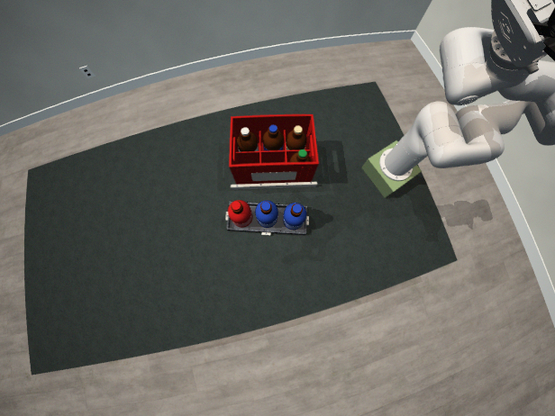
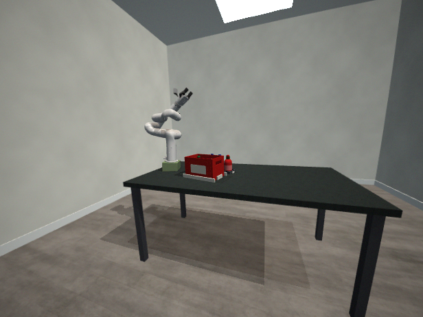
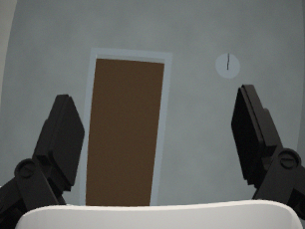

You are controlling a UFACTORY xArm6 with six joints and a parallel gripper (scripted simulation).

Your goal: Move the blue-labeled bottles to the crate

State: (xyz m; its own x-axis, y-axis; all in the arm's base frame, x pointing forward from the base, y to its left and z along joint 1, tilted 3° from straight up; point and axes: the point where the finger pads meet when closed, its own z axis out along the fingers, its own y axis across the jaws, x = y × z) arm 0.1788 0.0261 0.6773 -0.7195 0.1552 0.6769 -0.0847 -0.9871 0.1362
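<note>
The red-labeled bottle is 670 mm below my hand, 370 mm ahead of it and 70 mm to the right of it. The rest, counted from my hand: crate (670 mm below, 230 mm to the right, 190 mm ahead); then grey tray (740 mm below, 290 mm ahead, 30 mm to the right).
</note>
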